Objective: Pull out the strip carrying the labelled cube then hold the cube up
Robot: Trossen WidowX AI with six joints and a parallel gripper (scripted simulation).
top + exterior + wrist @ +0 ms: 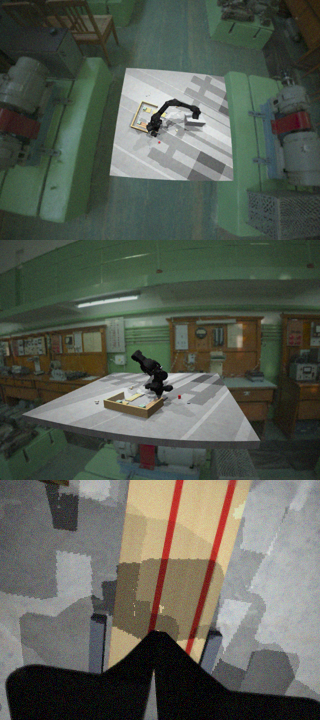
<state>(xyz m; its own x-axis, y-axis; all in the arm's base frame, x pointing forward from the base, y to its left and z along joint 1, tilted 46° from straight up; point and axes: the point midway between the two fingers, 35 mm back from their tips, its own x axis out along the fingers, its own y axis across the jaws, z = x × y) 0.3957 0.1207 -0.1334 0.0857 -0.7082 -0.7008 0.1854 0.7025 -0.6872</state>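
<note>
Now: the red piece 50 mm behind my gripper tip, 130 mm to the left of it and 10 mm above it.
</note>
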